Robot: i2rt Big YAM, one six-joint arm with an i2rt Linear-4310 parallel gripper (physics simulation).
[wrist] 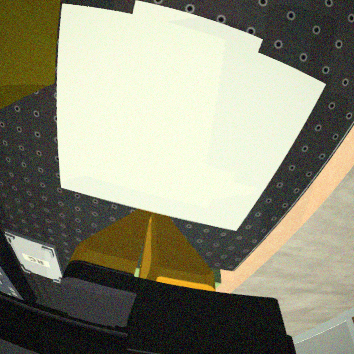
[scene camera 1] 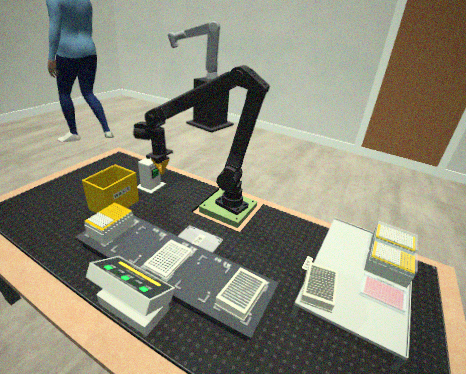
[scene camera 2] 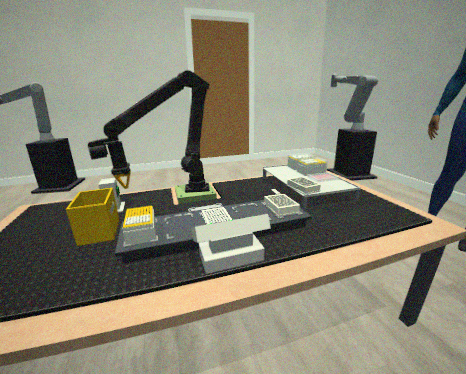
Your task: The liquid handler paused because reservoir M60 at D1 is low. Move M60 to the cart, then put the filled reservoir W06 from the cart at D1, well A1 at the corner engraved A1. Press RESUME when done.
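Where they show: gripper, between the fingertips: point(scene camera 1: 162, 174) point(scene camera 2: 126, 188); arm's base, origin of its link: point(scene camera 1: 231, 205) point(scene camera 2: 197, 189).
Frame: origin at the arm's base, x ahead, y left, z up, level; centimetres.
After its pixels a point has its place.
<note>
My gripper point(scene camera 1: 161, 171) @[y -30.6, x 11.3, z 6.9 cm] point(scene camera 2: 123, 185) @[y -30.6, x 11.3, z 6.9 cm] point(wrist: 152, 201) @[y -30.6, x 11.3, z 6.9 cm] is shut and empty, its yellow fingertips low beside the green-marked side of a white upright box point(scene camera 1: 145, 174) @[y -36.0, x 16.1, z 6.4 cm] point(scene camera 2: 106, 187) @[y -36.8, x 16.3, z 9.7 cm] point(wrist: 150, 105) @[y -38.0, x 13.7, z 11.4 cm]. Whether they touch it I cannot tell. The word RESUME is not readable. A ridged, cream reservoir point(scene camera 1: 242, 291) @[y 31.3, x 35.7, z 5.7 cm] point(scene camera 2: 282, 204) @[y 30.3, x 39.4, z 6.7 cm] sits at the deck's point(scene camera 1: 196, 281) @[y 18.6, x 40.0, z 3.2 cm] right end in scene camera 1. A darker-topped labware piece point(scene camera 1: 320, 284) @[y 46.8, x 21.0, z 7.3 cm] point(scene camera 2: 304, 184) @[y 45.8, x 23.3, z 7.4 cm] stands on the near left part of the white cart point(scene camera 1: 350, 327) @[y 58.0, x 25.9, z 4.4 cm]. Names M60, W06 and the A1 engravings are not readable.
A yellow waste bin point(scene camera 1: 99, 195) @[y -31.5, x 39.7, z 8.5 cm] point(scene camera 2: 92, 222) @[y -33.9, x 40.2, z 6.1 cm] point(wrist: 25, 45) @[y -35.4, x 24.1, z 2.6 cm] stands near the white box. The deck holds a tip rack point(scene camera 1: 106, 220) @[y -15.3, x 46.2, z 9.6 cm] point(scene camera 2: 139, 225) @[y -16.0, x 50.1, z 9.0 cm] and a well plate point(scene camera 1: 168, 258) @[y 7.2, x 40.2, z 4.4 cm] point(scene camera 2: 216, 215) @[y 6.8, x 39.3, z 4.6 cm]. A console point(scene camera 1: 135, 302) @[y 16.7, x 57.9, z 10.4 cm] point(scene camera 2: 231, 260) @[y 9.1, x 59.6, z 1.0 cm] stands before it. Tip racks point(scene camera 1: 392, 260) @[y 60.9, x 2.3, z 11.4 cm] and a pink plate point(scene camera 1: 384, 292) @[y 62.4, x 9.9, z 5.7 cm] occupy the cart.
</note>
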